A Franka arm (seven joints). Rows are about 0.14 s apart.
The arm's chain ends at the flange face. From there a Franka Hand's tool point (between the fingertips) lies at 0.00 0.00 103.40 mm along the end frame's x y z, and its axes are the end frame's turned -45 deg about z.
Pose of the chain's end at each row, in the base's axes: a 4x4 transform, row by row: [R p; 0 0 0 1], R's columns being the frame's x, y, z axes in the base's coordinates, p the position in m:
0.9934 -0.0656 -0.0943 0.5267; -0.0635 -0.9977 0.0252 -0.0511; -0.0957 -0.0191 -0.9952 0.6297; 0 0 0 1
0.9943 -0.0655 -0.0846 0.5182; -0.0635 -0.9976 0.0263 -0.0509; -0.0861 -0.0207 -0.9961 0.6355; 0 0 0 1
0.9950 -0.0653 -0.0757 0.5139; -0.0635 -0.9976 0.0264 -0.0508; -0.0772 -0.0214 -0.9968 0.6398; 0 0 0 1
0.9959 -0.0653 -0.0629 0.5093; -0.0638 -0.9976 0.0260 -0.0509; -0.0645 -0.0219 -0.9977 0.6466; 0 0 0 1
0.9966 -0.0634 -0.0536 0.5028; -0.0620 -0.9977 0.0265 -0.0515; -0.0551 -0.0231 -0.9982 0.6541; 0 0 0 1
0.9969 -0.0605 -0.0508 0.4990; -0.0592 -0.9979 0.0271 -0.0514; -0.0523 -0.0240 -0.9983 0.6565; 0 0 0 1
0.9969 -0.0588 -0.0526 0.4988; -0.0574 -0.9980 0.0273 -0.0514; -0.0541 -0.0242 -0.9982 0.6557; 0 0 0 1
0.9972 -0.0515 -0.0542 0.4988; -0.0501 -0.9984 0.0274 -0.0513; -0.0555 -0.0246 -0.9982 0.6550; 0 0 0 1
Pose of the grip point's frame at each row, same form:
0.7488 0.6561 -0.0943 0.5169; 0.6606 -0.7504 0.0252 -0.0485; -0.0542 -0.0812 -0.9952 0.5268; 0 0 0 1
0.7494 0.6568 -0.0846 0.5095; 0.6605 -0.7503 0.0263 -0.0482; -0.0462 -0.0755 -0.9961 0.5325; 0 0 0 1
0.7497 0.6574 -0.0757 0.5061; 0.6605 -0.7503 0.0264 -0.0481; -0.0395 -0.0697 -0.9968 0.5367; 0 0 0 1
0.7504 0.6580 -0.0629 0.5028; 0.6603 -0.7505 0.0260 -0.0482; -0.0301 -0.0611 -0.9977 0.5434; 0 0 0 1
0.7495 0.6599 -0.0536 0.4973; 0.6616 -0.7493 0.0265 -0.0488; -0.0226 -0.0553 -0.9982 0.5509; 0 0 0 1
0.7477 0.6621 -0.0508 0.4937; 0.6638 -0.7475 0.0271 -0.0486; -0.0200 -0.0540 -0.9983 0.5533; 0 0 0 1
0.7465 0.6633 -0.0526 0.4934; 0.6651 -0.7463 0.0273 -0.0486; -0.0211 -0.0554 -0.9982 0.5525; 0 0 0 1
0.7415 0.6687 -0.0542 0.4932; 0.6705 -0.7414 0.0274 -0.0485; -0.0218 -0.0566 -0.9982 0.5518; 0 0 0 1

